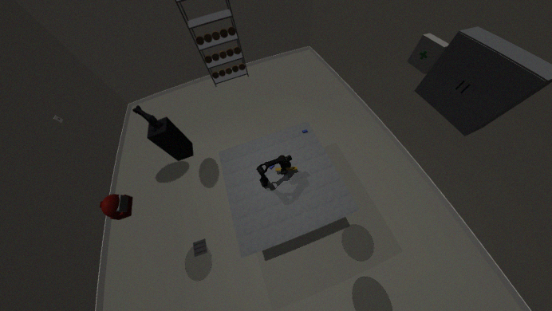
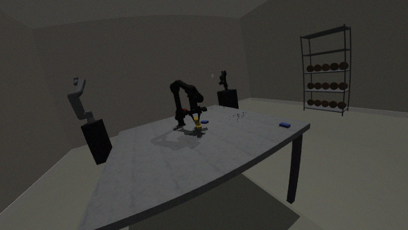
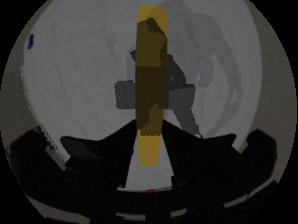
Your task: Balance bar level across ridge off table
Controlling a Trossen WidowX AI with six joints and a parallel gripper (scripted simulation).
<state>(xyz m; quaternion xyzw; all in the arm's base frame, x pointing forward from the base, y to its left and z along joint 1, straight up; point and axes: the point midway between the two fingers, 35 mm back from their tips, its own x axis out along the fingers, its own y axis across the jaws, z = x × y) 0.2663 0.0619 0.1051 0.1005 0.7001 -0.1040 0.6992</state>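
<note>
The yellow bar lies 30 mm ahead of my gripper tip and 10 mm to the right of it.
</note>
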